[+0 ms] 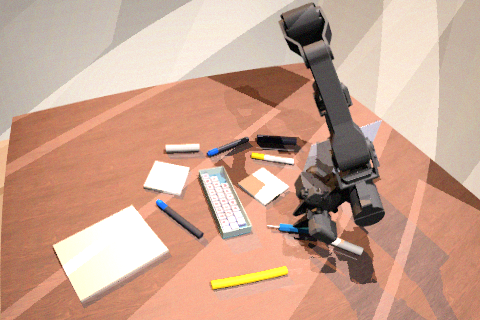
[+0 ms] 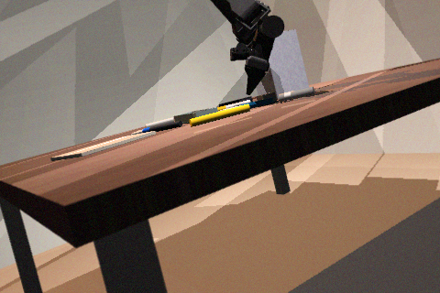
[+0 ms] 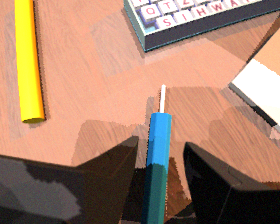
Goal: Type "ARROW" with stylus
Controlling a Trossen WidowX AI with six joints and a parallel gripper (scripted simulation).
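Now: the blue stylus 3 cm below my gripper tip, 1 cm to the right of it and 1 cm ahead of it. Round my gripper tip: yellow marker: 15 cm ahead, 6 cm to the left, 3 cm below; then white block: 28 cm to the right, 18 cm ahead, 4 cm below; then small cube: 8 cm behind, 3 cm below, 2 cm to the right.
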